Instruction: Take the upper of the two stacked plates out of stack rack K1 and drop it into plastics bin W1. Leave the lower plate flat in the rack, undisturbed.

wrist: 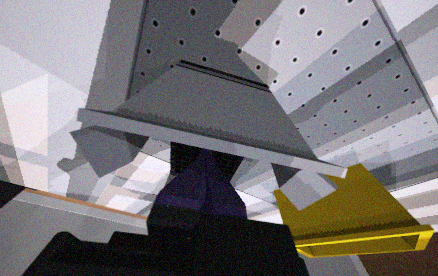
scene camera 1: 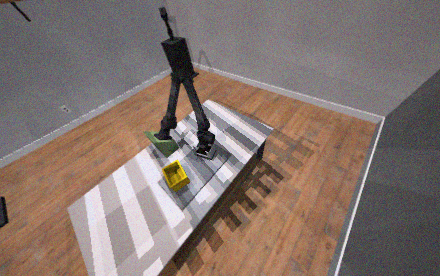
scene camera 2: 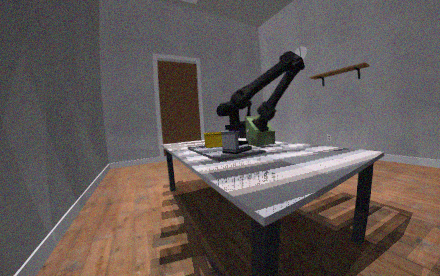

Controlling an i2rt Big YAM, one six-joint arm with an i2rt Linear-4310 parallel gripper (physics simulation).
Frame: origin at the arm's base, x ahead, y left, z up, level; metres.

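Seen in the pictures: gripper, fingertip midpoint: (wrist: pixel 205 150) (scene camera 1: pixel 205 149); arm's base at its link origin: (scene camera 1: pixel 163 137) (scene camera 2: pixel 260 125).
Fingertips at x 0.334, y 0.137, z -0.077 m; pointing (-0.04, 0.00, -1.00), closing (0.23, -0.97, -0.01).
Offsets run from my fingertips to a thing's middle. "*": to the spot under its first point. Level surfaces: height alone.
The grey stack rack K1 @[dz +0.005, dx -0.008, dy -0.006 m] (scene camera 1: pixel 206 156) (scene camera 2: pixel 230 142) (wrist: pixel 210 112) stands on the dark board. In the wrist view its near wall and long pale rim cross the middle. A black gridded plate surface @[* dz -0.004, dx -0.034, dy +0.016 m] (wrist: pixel 181 159) shows below the rim, behind the fingers; whether it belongs to the upper or lower plate, I cannot tell. My gripper (scene camera 1: pixel 204 147) (wrist: pixel 205 150) is at the rack. Its purple fingers are together, shut with nothing visible between them, their tips in front of the plate surface. The rack hides them in scene camera 2. The yellow bin W1 @[dz -0.005, dx -0.031, dy -0.291 m] (scene camera 1: pixel 174 176) (scene camera 2: pixel 212 139) (wrist: pixel 350 205) stands beside the rack.
A green block (scene camera 1: pixel 165 146) (scene camera 2: pixel 260 137) stands near the arm's base. The rack and bin stand on a dark perforated board @[dz -0.061, dx +0.015, dy -0.157 m] (scene camera 1: pixel 186 198) (wrist: pixel 350 86) on the striped table @[dz -0.068 m] (scene camera 1: pixel 112 220) (scene camera 2: pixel 320 172). A wall shelf (scene camera 2: pixel 340 71) is far off.
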